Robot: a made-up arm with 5 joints.
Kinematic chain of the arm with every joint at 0, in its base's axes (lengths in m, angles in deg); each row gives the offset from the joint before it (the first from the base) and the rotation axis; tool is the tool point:
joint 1: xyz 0 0 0.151 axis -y
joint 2: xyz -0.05 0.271 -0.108 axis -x
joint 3: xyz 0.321 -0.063 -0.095 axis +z
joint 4: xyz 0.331 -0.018 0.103 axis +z
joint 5: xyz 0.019 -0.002 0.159 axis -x
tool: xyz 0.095 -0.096 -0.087
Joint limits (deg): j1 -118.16..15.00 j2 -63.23..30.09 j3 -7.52..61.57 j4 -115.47..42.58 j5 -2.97..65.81
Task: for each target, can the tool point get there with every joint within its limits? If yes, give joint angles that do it. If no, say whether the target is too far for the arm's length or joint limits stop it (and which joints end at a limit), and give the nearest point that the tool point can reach.
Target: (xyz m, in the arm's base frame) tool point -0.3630 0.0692 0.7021
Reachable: no: joint limits stop it (at a limit: joint 1, joint 3, joint 5) | nearest point 0.3864 0.1932 0.4357 | short by 0.805 m
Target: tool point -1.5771 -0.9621 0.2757
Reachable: no: too far | nearest point -0.5309 -0.0413 -0.2462 | short by 1.488 m
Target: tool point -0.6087 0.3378 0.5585
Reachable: no: joint limits stop it (at a limit: joint 1, joint 2, joint 3, joint 5) | nearest point -0.4446 0.1139 -0.1445 | short by 0.756 m
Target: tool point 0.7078 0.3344 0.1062
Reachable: yes | joints -9.74 -0.73 38.01 -9.69 49.19
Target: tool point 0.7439 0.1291 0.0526
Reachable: yes | joints -0.08 -37.04 7.27 10.97 7.88
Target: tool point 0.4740 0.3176 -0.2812
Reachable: yes | joints -45.92 -12.44 49.26 -36.36 27.61
